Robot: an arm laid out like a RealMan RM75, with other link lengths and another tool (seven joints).
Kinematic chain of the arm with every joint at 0, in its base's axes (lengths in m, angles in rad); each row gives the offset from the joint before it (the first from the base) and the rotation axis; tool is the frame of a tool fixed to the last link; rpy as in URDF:
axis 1: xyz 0 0 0.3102 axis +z
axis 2: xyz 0 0 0 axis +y
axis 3: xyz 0 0 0.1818 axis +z
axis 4: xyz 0 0 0 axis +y
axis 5: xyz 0 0 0.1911 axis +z
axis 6: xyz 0 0 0 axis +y
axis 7: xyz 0 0 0.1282 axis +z
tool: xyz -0.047 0.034 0.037 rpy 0 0.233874 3.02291
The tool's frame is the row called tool.
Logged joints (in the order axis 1, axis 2, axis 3, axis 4, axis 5, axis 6, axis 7), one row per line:
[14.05 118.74 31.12 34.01 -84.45 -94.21 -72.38]
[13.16 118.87 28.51 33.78 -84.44 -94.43 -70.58]
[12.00 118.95 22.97 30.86 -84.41 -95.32 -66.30]
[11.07 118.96 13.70 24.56 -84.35 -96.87 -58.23]
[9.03 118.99 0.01 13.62 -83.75 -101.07 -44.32]
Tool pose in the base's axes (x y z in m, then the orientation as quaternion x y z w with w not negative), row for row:
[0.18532 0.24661 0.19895 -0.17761 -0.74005 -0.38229 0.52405]
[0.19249 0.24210 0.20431 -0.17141 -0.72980 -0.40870 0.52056]
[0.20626 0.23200 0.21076 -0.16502 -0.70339 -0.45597 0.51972]
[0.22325 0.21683 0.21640 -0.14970 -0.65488 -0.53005 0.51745]
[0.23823 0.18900 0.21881 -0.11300 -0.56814 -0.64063 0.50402]
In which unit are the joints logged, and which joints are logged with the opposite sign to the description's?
The joints are logged in degrees. Opposite sign: axis 3, axis 4, axis 7.
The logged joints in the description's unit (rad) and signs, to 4 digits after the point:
[0.2452 2.0724 -0.5431 -0.5936 -1.4739 -1.6443 1.2633]
[0.2297 2.0747 -0.4976 -0.5896 -1.4738 -1.6481 1.2319]
[0.2094 2.0761 -0.4009 -0.5386 -1.4732 -1.6636 1.1572]
[0.1932 2.0762 -0.2391 -0.4287 -1.4722 -1.6907 1.0163]
[0.1576 2.0768 -0.0002 -0.2377 -1.4617 -1.7640 0.7735]

